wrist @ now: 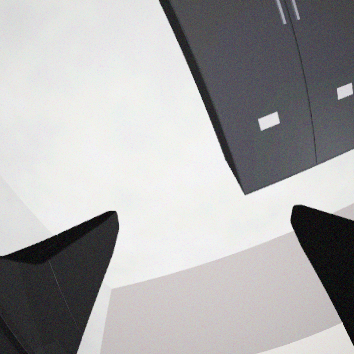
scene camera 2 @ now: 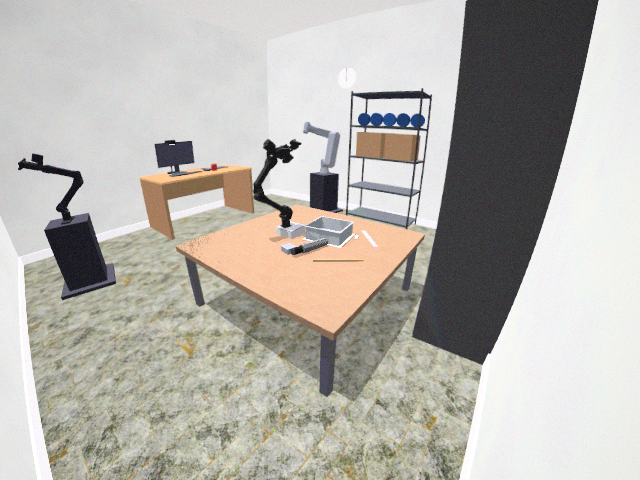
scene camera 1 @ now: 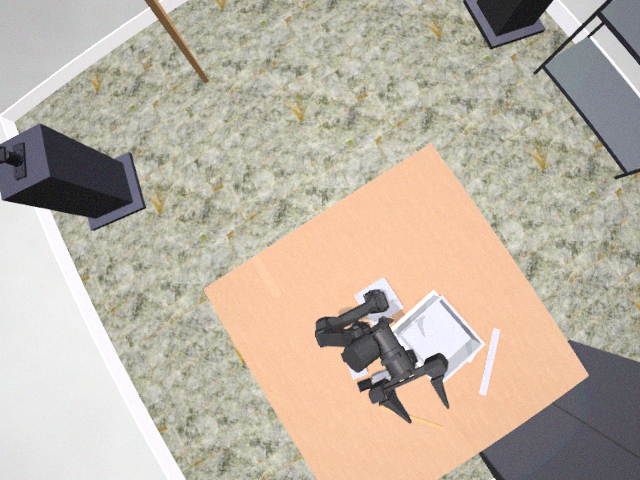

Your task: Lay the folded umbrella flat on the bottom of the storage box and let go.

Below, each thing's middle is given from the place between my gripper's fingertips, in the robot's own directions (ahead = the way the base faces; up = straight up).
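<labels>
There's the storage box [scene camera 1: 435,326], and my hand is far above it, a good way to the right of it and slightly short of it.
</labels>
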